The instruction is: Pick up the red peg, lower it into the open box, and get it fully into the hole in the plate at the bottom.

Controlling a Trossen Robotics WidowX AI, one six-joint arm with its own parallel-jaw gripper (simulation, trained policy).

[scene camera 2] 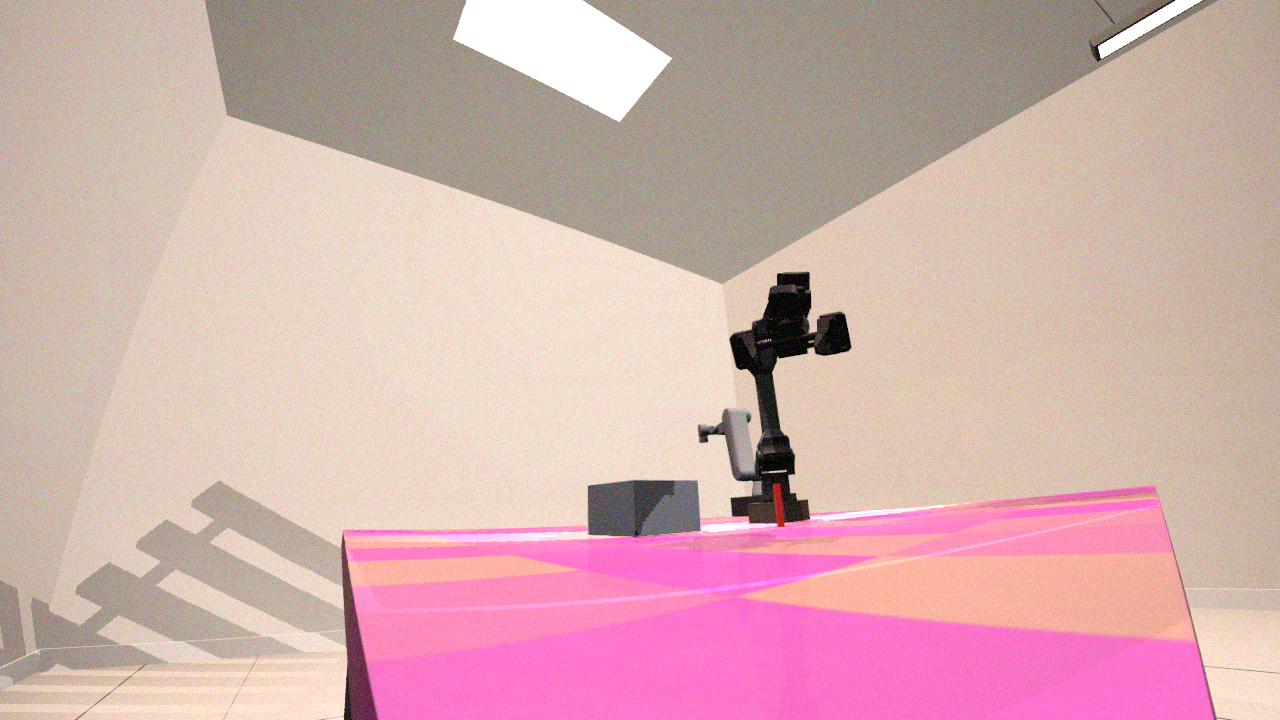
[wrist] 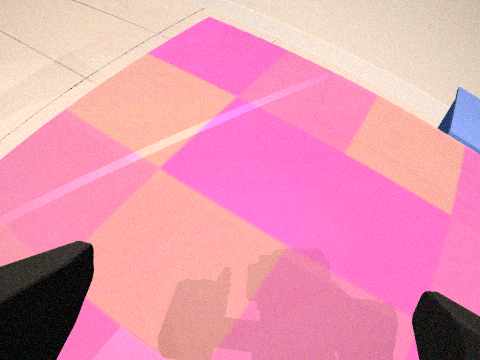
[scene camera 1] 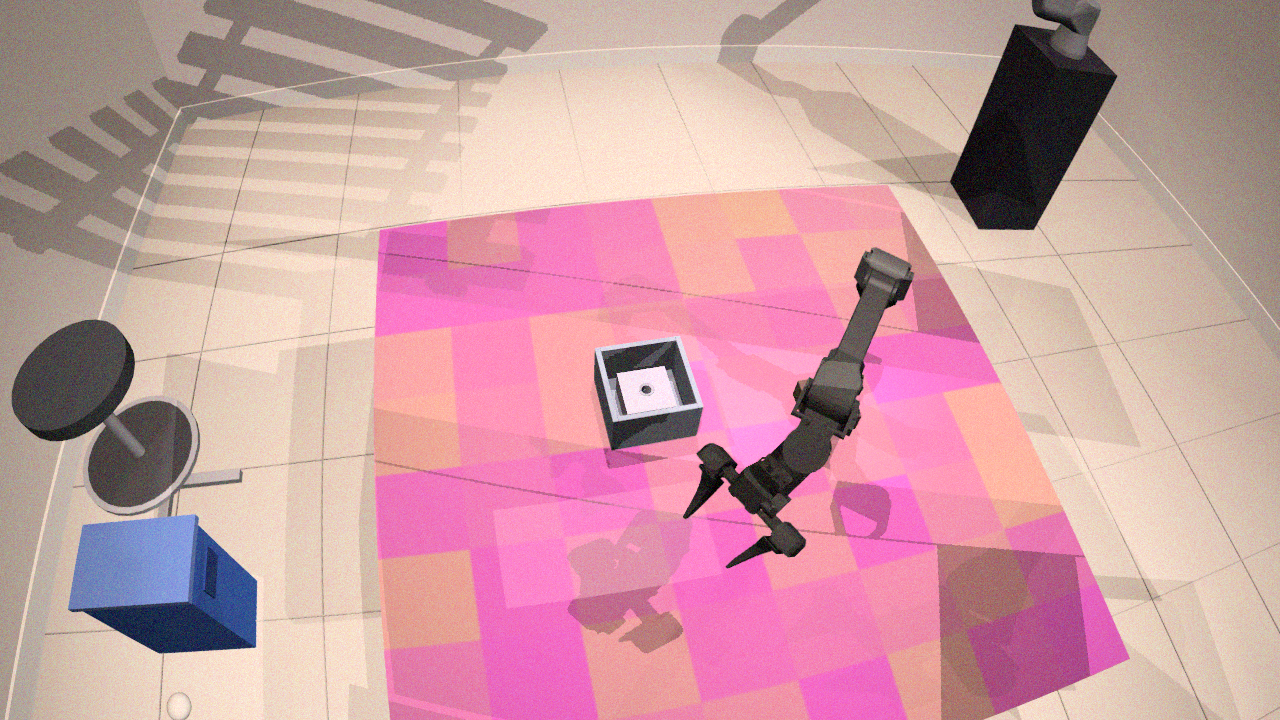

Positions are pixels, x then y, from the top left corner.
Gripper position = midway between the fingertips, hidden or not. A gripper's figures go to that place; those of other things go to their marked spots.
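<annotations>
I see my gripper [scene camera 2: 784, 355] at 650 mm from the lens. Then a grey box [scene camera 2: 633, 508], which is 780 mm from the lens, so my gripper is nearer to the lens than the grey box.
</annotations>
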